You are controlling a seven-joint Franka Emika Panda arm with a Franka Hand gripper.
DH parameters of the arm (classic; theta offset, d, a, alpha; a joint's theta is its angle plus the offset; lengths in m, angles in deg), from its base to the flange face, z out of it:
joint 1: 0 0.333 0 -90
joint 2: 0 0 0 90
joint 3: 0 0.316 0.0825 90
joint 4: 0 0 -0.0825 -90
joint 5: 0 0.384 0 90
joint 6: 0 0 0.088 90
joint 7: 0 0.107 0 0
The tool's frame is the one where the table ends.
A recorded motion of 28 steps. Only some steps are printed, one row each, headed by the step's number.
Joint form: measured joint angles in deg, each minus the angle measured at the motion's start. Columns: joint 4, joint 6, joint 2, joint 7, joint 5, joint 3, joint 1.
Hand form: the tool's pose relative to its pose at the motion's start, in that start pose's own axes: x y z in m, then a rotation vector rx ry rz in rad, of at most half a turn. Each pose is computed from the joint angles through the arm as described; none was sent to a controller.
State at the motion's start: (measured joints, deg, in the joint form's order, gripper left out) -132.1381 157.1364 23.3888 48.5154 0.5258 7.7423 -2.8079
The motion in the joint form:
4: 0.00 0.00 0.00 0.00 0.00 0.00 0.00
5: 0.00 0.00 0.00 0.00 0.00 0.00 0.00
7: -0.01 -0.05 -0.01 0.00 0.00 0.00 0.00
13: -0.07 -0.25 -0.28 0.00 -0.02 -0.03 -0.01
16: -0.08 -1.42 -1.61 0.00 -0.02 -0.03 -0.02
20: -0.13 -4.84 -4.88 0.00 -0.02 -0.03 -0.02
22: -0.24 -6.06 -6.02 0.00 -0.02 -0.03 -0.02
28: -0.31 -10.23 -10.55 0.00 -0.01 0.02 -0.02
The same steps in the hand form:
4: 0.0000 0.0000 0.0000 0.0000 0.0000 0.0000
5: 0.0000 0.0000 0.0000 0.0000 0.0000 0.0000
7: -0.0001 0.0001 0.0000 -0.0007 -0.0006 0.0000
13: 0.0001 0.0003 -0.0018 -0.0012 0.0002 0.0000
16: 0.0011 -0.0011 -0.0119 -0.0011 0.0038 -0.0011
20: 0.0018 -0.0030 -0.0360 -0.0085 0.0062 -0.0042
22: 0.0014 -0.0029 -0.0439 -0.0127 0.0057 -0.0051
28: 0.0006 -0.0046 -0.0782 -0.0155 0.0155 -0.0093

